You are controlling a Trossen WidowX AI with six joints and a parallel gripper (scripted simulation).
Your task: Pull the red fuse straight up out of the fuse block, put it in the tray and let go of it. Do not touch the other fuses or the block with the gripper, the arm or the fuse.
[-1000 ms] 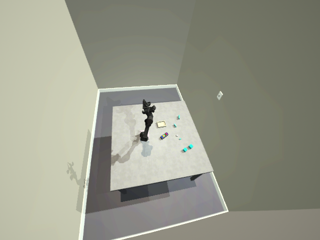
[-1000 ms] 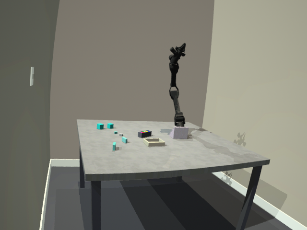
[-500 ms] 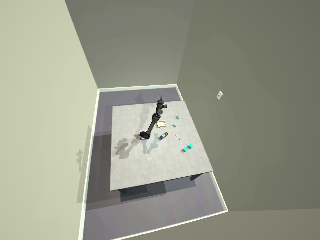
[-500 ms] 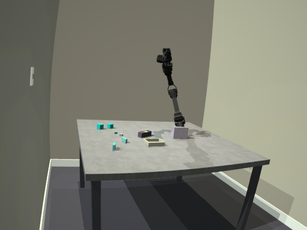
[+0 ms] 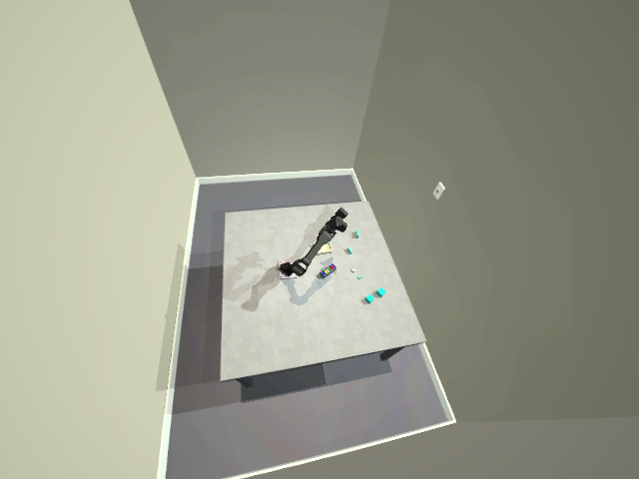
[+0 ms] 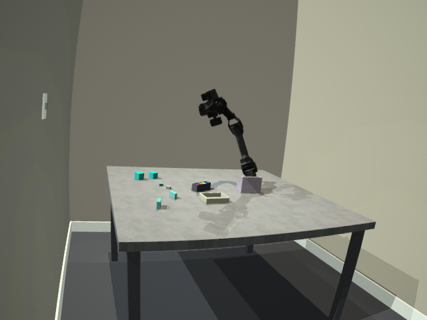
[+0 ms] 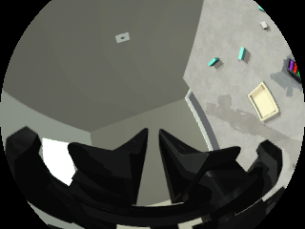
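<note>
My gripper tip is now 44 cm above the red fuse, 15 cm to the left of it and 7 cm past it. From my gripper tip the other things lie so: beige tray: 47 cm below, 7 cm behind, 5 cm to the left.
</note>
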